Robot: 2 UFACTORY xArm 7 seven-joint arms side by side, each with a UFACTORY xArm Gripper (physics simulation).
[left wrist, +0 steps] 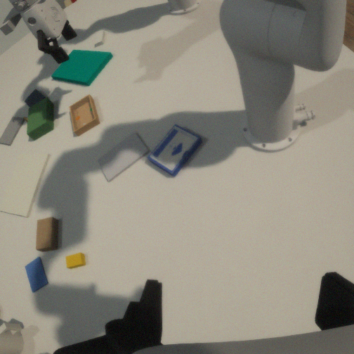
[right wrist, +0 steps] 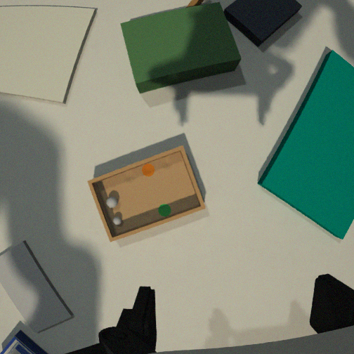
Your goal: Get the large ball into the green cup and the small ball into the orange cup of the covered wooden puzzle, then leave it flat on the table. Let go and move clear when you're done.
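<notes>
The wooden puzzle (left wrist: 77,127) (right wrist: 157,223) lies flat on the table. In the right wrist view the orange cup (right wrist: 148,170) is near its upper long wall and the green cup (right wrist: 164,210) near its lower long wall. The large ball (right wrist: 111,202) and the small ball (right wrist: 117,220) rest inside by the left short wall, outside both cups. My right gripper (right wrist: 237,309) is open and empty above the table, apart from the puzzle; it also shows at the upper left of the left wrist view (left wrist: 67,46). My left gripper (left wrist: 244,304) is open and empty, far from the puzzle.
A green block (left wrist: 40,119) (right wrist: 180,47) and a dark block (right wrist: 262,19) lie beyond the puzzle, a teal slab (left wrist: 83,67) (right wrist: 315,145) beside it. A grey panel (left wrist: 123,156) (right wrist: 37,285), blue-framed box (left wrist: 175,149), brown block (left wrist: 47,234) and yellow block (left wrist: 75,260) also lie around.
</notes>
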